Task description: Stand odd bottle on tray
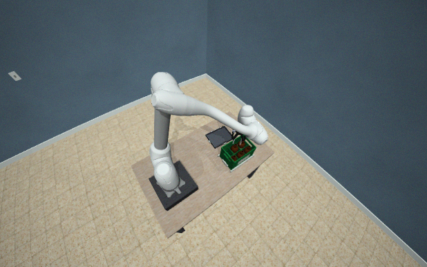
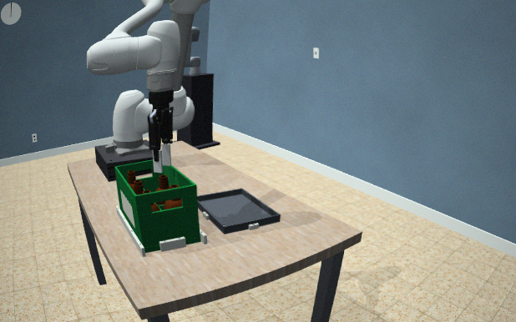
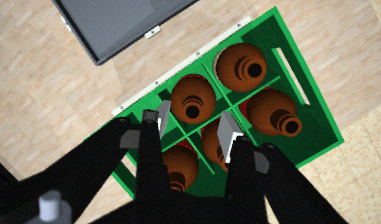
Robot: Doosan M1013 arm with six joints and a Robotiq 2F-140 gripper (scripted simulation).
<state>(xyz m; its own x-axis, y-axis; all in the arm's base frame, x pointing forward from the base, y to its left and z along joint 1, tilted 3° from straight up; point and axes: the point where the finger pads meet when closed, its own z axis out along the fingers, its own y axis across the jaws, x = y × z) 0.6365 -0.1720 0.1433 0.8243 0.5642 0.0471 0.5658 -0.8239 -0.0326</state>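
Right now the green crate is 130 mm below my hand, 40 mm to the right of it and 10 mm behind it. Also, from my hand: dark tray (230 mm to the left, 210 mm below, 50 mm ahead); brown bottle (130 mm below, 90 mm ahead, 10 mm to the right).
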